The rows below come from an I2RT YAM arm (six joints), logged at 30 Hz.
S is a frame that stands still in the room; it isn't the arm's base.
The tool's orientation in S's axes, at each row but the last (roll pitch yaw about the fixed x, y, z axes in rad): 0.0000 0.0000 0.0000; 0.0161 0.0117 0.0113; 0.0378 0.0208 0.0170; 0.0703 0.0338 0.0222; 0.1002 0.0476 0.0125; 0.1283 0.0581 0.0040; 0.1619 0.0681 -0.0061; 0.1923 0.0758 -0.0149; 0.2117 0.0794 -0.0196; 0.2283 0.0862 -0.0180; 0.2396 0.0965 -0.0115; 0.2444 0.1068 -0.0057
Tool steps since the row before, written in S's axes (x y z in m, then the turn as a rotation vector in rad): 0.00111 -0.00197 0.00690 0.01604 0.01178 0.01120; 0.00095 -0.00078 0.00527 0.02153 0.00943 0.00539; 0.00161 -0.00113 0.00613 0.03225 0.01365 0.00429; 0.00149 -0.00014 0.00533 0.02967 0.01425 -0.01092; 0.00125 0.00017 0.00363 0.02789 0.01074 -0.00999; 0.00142 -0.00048 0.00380 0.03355 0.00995 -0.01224; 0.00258 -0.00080 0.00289 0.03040 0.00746 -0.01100; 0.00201 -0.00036 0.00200 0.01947 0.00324 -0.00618; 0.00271 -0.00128 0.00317 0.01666 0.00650 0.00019; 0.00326 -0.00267 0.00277 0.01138 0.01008 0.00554; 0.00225 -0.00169 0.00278 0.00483 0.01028 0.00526; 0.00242 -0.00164 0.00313 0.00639 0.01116 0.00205
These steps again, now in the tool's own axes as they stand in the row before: 0.00111 -0.00197 0.00690 0.01604 0.01178 0.01120; 0.00088 -0.00071 0.00529 0.02157 0.00928 0.00549; 0.00146 -0.00092 0.00620 0.03238 0.01328 0.00447; 0.00131 0.00021 0.00538 0.03033 0.01286 -0.01083; 0.00108 0.00052 0.00365 0.02847 0.00947 -0.00964; 0.00120 0.00001 0.00391 0.03424 0.00842 -0.01144; 0.00238 -0.00028 0.00315 0.03103 0.00611 -0.01002; 0.00186 0.00009 0.00217 0.01983 0.00257 -0.00528; 0.00247 -0.00049 0.00356 0.01646 0.00699 0.00003; 0.00306 -0.00185 0.00356 0.01068 0.01148 0.00399; 0.00199 -0.00091 0.00330 0.00418 0.01139 0.00307; 0.00208 -0.00076 0.00366 0.00607 0.01152 -0.00008
